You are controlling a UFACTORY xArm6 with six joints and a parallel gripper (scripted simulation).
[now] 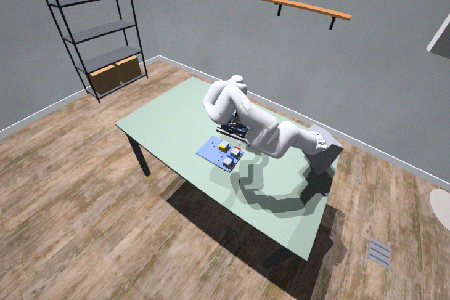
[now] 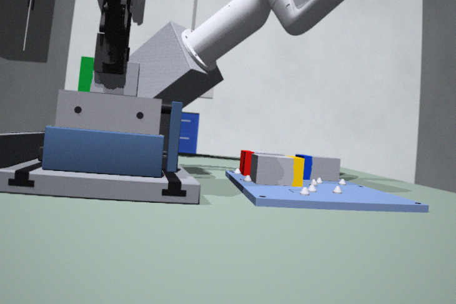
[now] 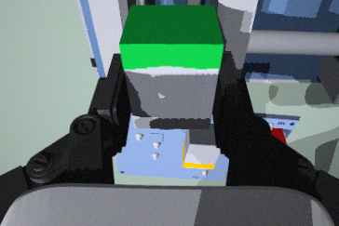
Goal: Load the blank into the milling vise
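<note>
My hand is 3 cm short of the fixed jaw, 2 cm to the right of it and 6 cm above it. From my hand the other things lie so: yellow-ended blank 11 cm behind, 19 cm to the left, 11 cm below; then red-ended blank 20 cm behind, 16 cm to the left, 11 cm below; then blue infeed plate 13 cm behind, 23 cm to the left, 13 cm below.
</note>
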